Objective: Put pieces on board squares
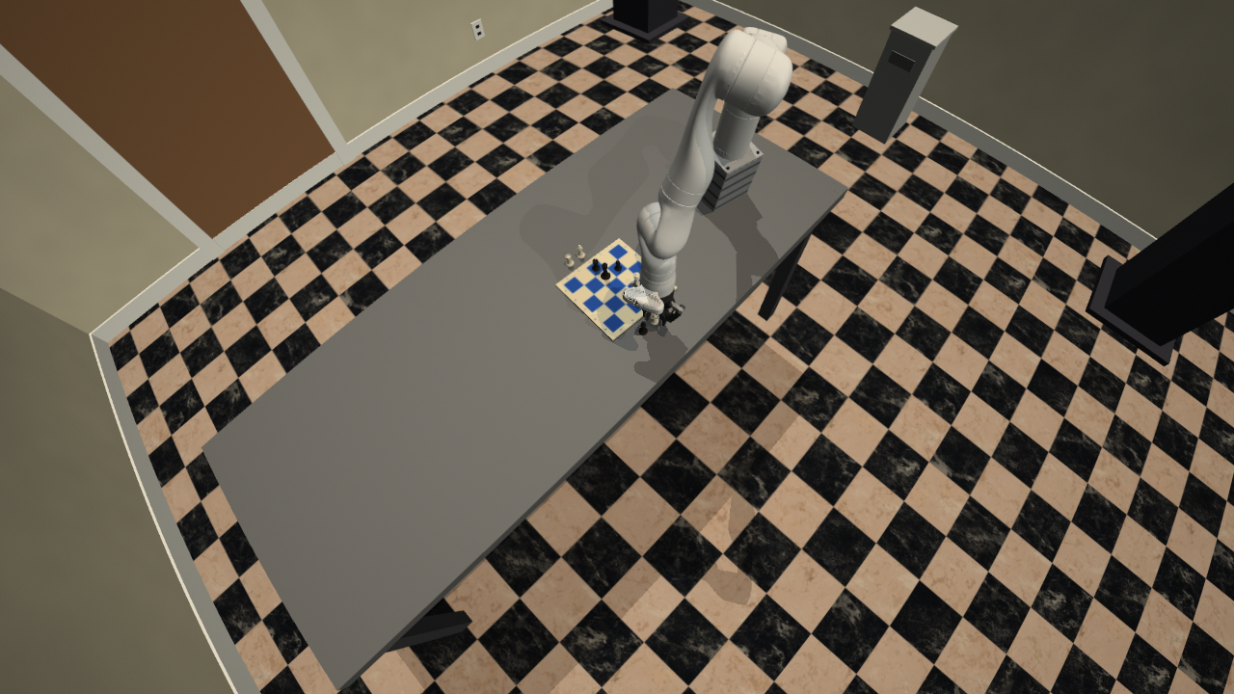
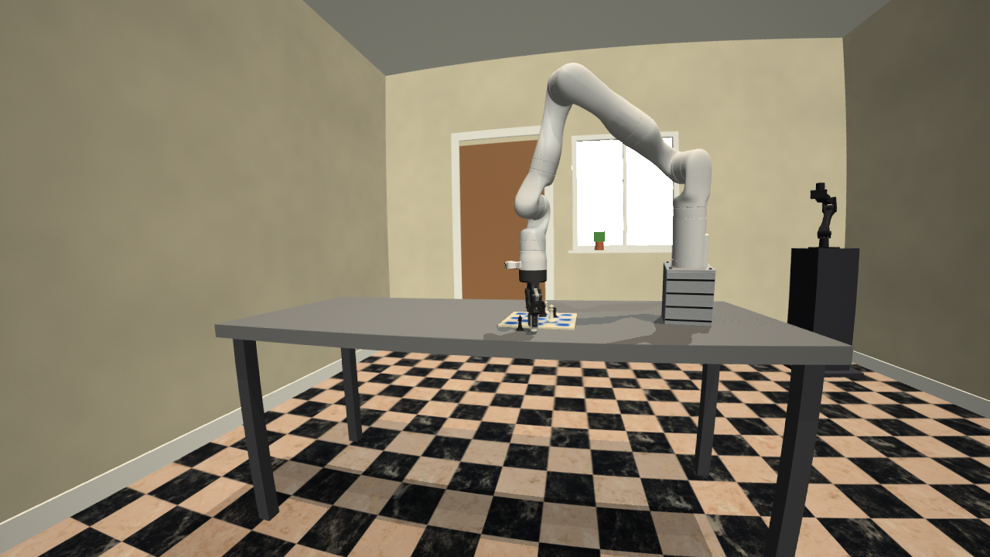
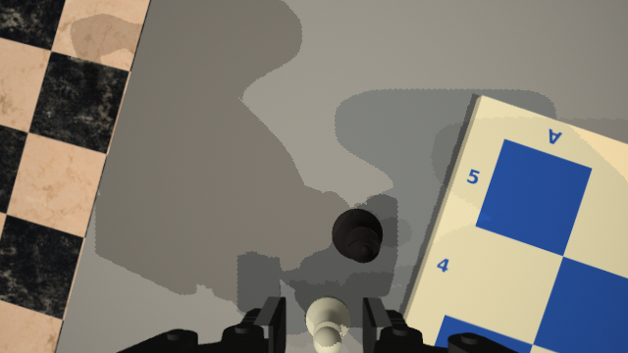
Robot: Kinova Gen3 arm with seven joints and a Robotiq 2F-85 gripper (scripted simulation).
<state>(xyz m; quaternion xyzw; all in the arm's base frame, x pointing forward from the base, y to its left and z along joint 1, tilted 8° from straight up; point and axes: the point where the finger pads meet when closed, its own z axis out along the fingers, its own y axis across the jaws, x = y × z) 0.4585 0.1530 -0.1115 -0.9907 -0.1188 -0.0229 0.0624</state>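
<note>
Right now the white pawn is 20 mm below my hand. Also, from my hand: chessboard: 10 mm behind, 140 mm to the right, 30 mm below; then tall white piece: 50 mm behind, 100 mm to the right; then black bishop: 40 mm ahead, 10 mm to the right, 10 mm below.
</note>
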